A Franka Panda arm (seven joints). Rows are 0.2 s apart.
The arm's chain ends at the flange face. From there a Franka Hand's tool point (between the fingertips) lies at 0.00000 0.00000 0.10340 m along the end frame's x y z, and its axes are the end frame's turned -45 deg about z.
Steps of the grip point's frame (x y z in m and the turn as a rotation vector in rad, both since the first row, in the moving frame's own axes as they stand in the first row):
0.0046, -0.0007, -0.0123, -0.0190, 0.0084, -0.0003
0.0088, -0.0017, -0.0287, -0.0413, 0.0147, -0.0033
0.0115, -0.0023, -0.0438, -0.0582, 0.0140, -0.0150
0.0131, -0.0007, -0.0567, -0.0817, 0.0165, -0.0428
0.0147, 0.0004, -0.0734, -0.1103, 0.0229, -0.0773
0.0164, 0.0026, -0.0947, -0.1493, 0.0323, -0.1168
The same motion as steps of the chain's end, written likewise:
0.0008, -0.0045, -0.0123, -0.0075, 0.0194, -0.0003
0.0009, -0.0094, -0.0286, -0.0188, 0.0396, -0.0033
0.0012, -0.0129, -0.0436, -0.0313, 0.0511, -0.0150
0.0015, -0.0144, -0.0563, -0.0461, 0.0694, -0.0428
0.0007, -0.0161, -0.0727, -0.0618, 0.0942, -0.0773
-0.0003, -0.0175, -0.0935, -0.0827, 0.1284, -0.1168

